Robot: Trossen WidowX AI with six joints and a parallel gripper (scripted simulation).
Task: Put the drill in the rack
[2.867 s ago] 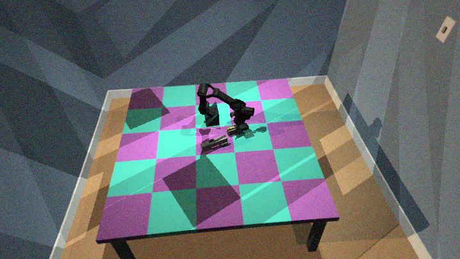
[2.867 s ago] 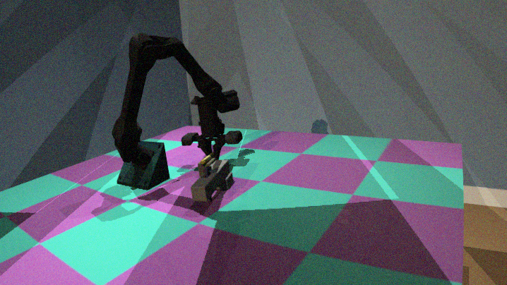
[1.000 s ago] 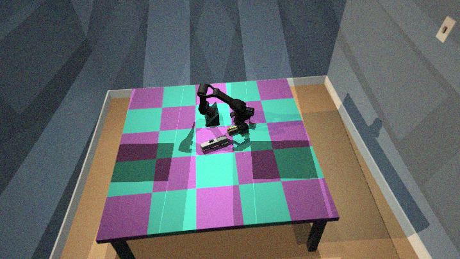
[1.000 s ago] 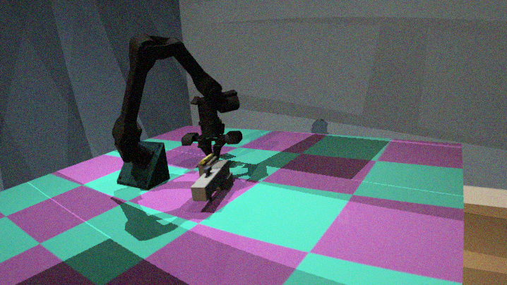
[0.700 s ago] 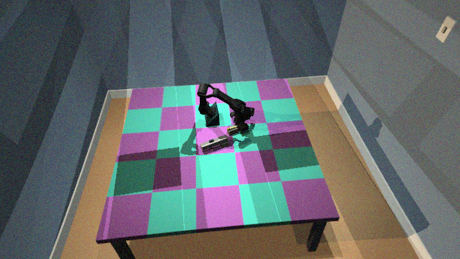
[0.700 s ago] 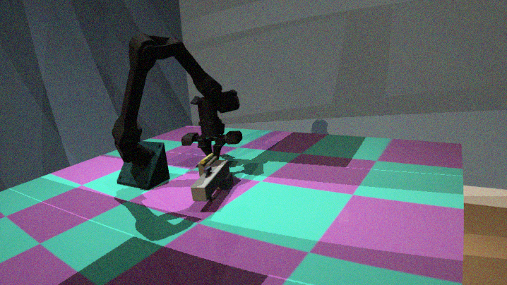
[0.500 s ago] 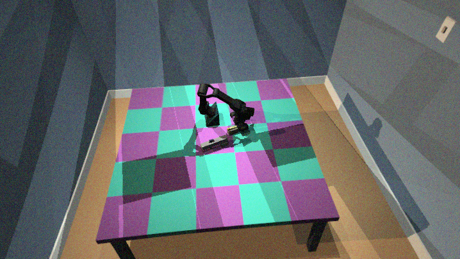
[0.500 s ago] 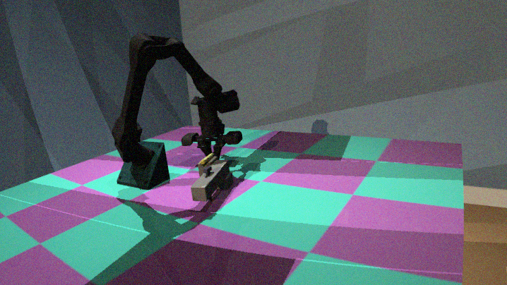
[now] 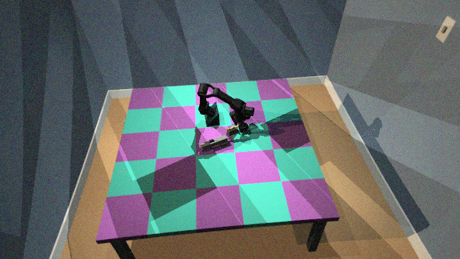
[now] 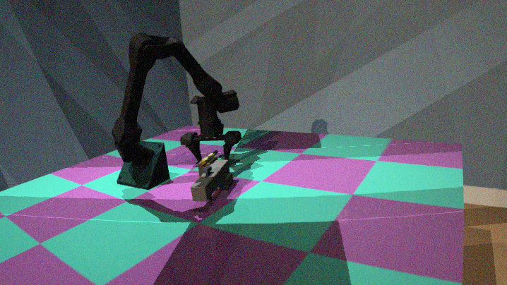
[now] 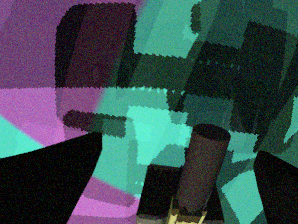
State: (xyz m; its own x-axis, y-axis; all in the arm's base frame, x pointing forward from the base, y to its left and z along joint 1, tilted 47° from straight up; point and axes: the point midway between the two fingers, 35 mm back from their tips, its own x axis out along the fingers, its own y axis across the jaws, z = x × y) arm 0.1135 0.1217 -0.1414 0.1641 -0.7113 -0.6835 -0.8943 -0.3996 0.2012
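Right now the drill is 3 cm to the right of my gripper tip, 3 cm above it and 2 cm ahead of it. From my gripper tip the other things lie so: dark block 17 cm to the right, 16 cm ahead, 3 cm above.
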